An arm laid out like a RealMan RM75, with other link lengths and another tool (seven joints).
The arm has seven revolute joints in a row. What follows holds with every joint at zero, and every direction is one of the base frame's. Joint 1 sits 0.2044 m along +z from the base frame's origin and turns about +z. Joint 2 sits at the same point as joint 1 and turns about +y. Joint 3 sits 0.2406 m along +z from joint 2 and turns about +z. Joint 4 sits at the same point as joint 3 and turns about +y. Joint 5 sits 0.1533 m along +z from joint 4 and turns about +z. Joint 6 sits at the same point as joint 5 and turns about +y. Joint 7 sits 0.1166 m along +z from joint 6 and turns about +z. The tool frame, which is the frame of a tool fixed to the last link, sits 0.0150 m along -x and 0.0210 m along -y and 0.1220 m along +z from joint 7; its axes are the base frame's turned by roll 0.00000, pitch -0.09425 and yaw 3.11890 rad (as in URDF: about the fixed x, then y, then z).
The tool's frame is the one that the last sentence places.
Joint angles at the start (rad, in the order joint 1, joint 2, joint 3, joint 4, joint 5, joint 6, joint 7): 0.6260, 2.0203, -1.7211, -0.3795, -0.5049, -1.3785, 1.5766
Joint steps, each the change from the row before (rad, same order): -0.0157, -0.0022, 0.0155, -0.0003, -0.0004, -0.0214, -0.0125; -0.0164, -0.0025, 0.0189, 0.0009, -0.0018, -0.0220, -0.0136; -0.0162, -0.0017, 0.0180, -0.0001, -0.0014, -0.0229, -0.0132; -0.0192, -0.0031, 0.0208, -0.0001, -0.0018, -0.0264, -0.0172; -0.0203, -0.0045, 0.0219, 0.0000, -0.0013, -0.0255, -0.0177; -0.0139, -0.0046, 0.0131, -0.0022, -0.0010, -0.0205, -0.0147; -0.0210, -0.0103, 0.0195, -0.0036, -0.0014, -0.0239, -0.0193
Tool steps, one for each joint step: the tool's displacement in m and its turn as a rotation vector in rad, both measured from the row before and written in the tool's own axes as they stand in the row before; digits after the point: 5 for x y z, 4 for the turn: 0.00297, -0.00156, -0.00601, 0.0037, 0.0201, -0.0098; 0.00353, -0.00117, -0.00671, 0.0013, 0.0221, -0.0115; 0.00344, -0.00185, -0.00630, 0.0034, 0.0219, -0.0116; 0.00428, -0.00199, -0.00778, 0.0020, 0.0249, -0.0168; 0.00497, -0.00141, -0.00866, -0.0017, 0.0261, -0.0188; 0.00372, -0.00215, -0.00580, 0.0027, 0.0159, -0.0182; 0.00616, -0.00127, -0.00962, -0.0046, 0.0214, -0.0273
